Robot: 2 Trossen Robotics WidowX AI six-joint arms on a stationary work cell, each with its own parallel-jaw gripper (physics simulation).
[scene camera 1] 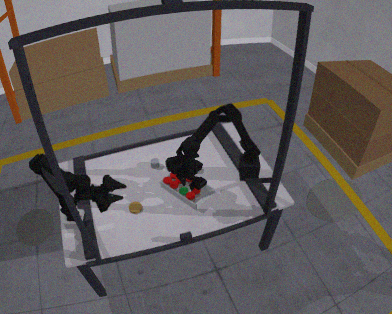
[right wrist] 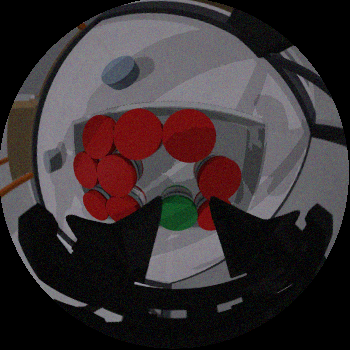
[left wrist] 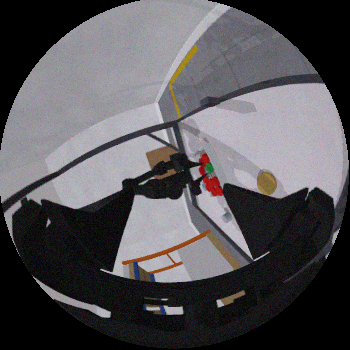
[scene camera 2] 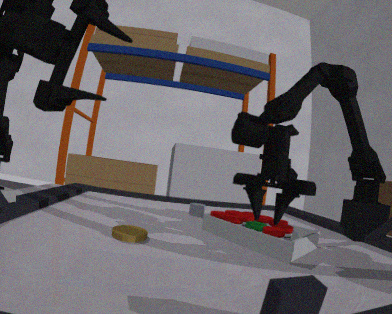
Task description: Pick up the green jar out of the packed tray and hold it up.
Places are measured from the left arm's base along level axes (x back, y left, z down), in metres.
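Pixels of known places: left gripper, between the fingertips: point(scene camera 1: 124, 192) point(left wrist: 179, 189) point(scene camera 2: 118, 70); right gripper, between the fingertips: point(scene camera 1: 188, 188) point(right wrist: 186, 200) point(left wrist: 204, 167) point(scene camera 2: 265, 222); right arm's base, origin of its link: point(scene camera 1: 250, 160) point(left wrist: 172, 163) point(scene camera 2: 365, 202).
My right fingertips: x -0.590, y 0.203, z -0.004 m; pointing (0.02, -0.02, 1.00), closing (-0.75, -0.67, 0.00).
Note:
Behind a point stands the place of what it marks.
The green jar point(scene camera 1: 184, 190) {y 0.189, x -0.571, z -0.001 m} point(scene camera 2: 256, 226) {y 0.169, x -0.566, z -0.001 m} point(left wrist: 209, 168) {y 0.188, x -0.559, z -0.002 m} point(right wrist: 178, 214) {y 0.193, x -0.572, z -0.002 m} stands in the grey tray point(scene camera 1: 176, 194) {y 0.183, x -0.531, z 0.022 m} point(scene camera 2: 250, 242) {y 0.158, x -0.558, z 0.032 m} among several red-lidded jars point(scene camera 1: 173, 184) {y 0.230, x -0.516, z -0.002 m} point(scene camera 2: 276, 231) {y 0.140, x -0.602, z -0.002 m} point(left wrist: 214, 186) {y 0.284, x -0.529, z 0.014 m} point(right wrist: 139, 134) {y 0.276, x -0.599, z -0.002 m}. My right gripper point(scene camera 2: 267, 223) {y 0.203, x -0.590, z -0.004 m} point(right wrist: 186, 200) {y 0.203, x -0.590, z -0.004 m} is open, pointing down just above the tray. In the right wrist view the green lid shows between its fingertips, nearer the left one, and a red lid is partly behind the right one. My left gripper point(scene camera 1: 124, 192) {y -0.024, x -0.332, z -0.227 m} point(scene camera 2: 119, 70) {y -0.024, x -0.332, z -0.227 m} is open and empty, high at the left, well away from the tray.
A yellow disc point(scene camera 1: 135, 207) {y 0.104, x -0.324, z 0.034 m} point(scene camera 2: 129, 233) {y 0.090, x -0.330, z 0.034 m} point(left wrist: 266, 183) {y 0.104, x -0.320, z 0.034 m} lies on the table left of the tray in the scene views. A small grey cylinder point(scene camera 1: 155, 163) {y 0.401, x -0.410, z 0.011 m} point(scene camera 2: 197, 210) {y 0.396, x -0.409, z 0.026 m} stands behind it. In the right wrist view, a blue-grey cylinder point(right wrist: 120, 73) {y 0.365, x -0.627, z 0.022 m} lies beyond the tray.

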